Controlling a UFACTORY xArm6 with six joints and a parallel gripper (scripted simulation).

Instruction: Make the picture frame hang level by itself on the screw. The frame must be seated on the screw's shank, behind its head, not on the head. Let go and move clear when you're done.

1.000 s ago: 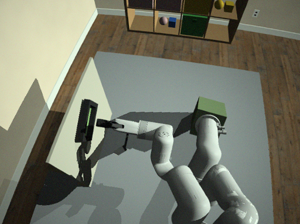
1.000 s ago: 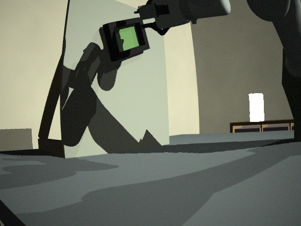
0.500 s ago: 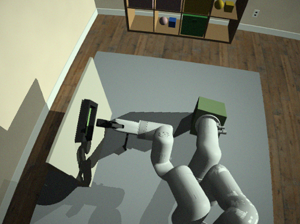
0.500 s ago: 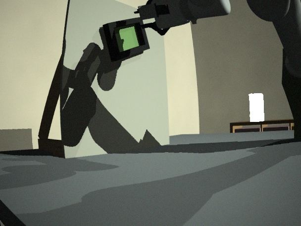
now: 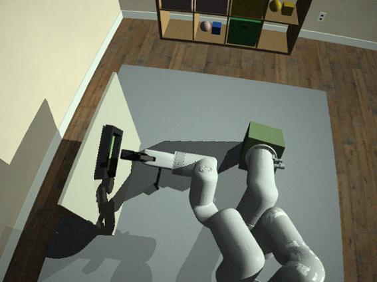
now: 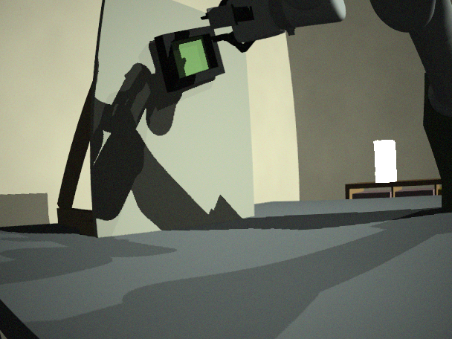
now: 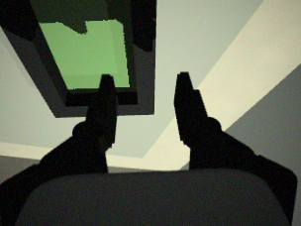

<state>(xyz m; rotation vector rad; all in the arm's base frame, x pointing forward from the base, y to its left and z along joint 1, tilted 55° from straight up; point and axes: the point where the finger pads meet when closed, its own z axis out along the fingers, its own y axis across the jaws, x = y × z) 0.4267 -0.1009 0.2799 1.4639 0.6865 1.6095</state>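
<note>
Now: hand 9 cm short of the picture frame, 4 cm above it and 2 cm to the left of it. The rest, counted from my hand: pale wall panel 15 cm below, 11 cm ahead, 1 cm to the right.
</note>
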